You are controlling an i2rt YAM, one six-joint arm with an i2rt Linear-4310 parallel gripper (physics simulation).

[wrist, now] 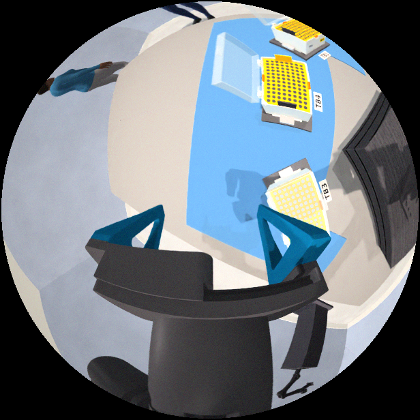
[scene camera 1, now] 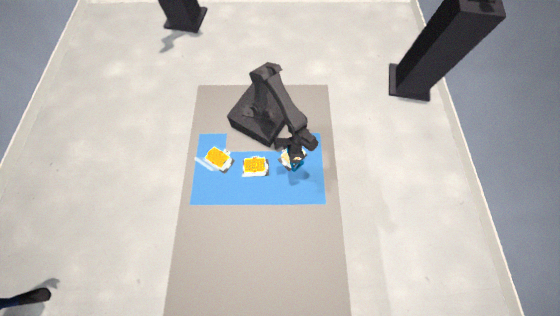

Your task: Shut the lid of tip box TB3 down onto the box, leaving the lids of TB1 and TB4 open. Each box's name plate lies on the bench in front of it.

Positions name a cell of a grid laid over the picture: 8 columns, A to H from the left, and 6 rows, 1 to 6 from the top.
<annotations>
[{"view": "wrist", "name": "my gripper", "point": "E3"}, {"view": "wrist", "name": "clear lid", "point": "F3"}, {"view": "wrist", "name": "clear lid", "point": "E1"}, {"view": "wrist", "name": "blue mat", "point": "E3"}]
</annotations>
